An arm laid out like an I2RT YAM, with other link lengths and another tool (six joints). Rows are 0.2 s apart.
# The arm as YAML. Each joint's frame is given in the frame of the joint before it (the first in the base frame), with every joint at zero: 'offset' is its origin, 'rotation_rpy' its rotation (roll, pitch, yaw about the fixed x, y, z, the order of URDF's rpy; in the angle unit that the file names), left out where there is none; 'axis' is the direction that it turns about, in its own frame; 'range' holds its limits. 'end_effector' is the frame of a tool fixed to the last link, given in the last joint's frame.
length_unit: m
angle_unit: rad
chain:
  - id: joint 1
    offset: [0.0, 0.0, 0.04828]
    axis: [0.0, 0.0, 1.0]
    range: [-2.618, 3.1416]
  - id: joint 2
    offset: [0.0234, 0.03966, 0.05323]
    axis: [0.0, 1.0, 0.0]
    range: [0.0, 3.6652]
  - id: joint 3
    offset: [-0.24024, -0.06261, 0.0]
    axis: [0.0, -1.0, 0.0]
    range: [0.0, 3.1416]
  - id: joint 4
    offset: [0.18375, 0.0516, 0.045]
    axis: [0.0, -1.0, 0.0]
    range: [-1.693, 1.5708]
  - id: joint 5
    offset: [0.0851, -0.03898, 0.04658]
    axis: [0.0, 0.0, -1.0]
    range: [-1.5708, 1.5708]
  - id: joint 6
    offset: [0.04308, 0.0, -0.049]
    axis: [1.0, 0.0, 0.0]
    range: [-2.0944, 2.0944]
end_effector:
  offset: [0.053, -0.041, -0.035]
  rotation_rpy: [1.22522, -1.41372, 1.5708]
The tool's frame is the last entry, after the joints.
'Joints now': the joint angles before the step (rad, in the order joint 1, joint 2, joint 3, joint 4, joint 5, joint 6). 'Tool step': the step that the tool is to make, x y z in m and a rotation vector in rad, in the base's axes. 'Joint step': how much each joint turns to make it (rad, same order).
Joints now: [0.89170, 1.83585, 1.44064, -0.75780, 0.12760, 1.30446]
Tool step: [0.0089, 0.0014, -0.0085, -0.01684, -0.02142, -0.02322]
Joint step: [-0.01014, 0.03281, 0.00024, 0.03293, 0.03021, 0.00091]
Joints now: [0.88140, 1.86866, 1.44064, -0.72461, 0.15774, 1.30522]
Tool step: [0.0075, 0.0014, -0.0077, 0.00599, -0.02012, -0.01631]
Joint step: [-0.01160, 0.01756, -0.01951, 0.05464, 0.01252, -0.00053]
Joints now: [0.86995, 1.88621, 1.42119, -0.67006, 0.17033, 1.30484]
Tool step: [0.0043, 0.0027, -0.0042, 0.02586, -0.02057, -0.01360]
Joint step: [-0.00523, 0.00003, -0.02872, 0.06040, 0.00271, 0.00810]
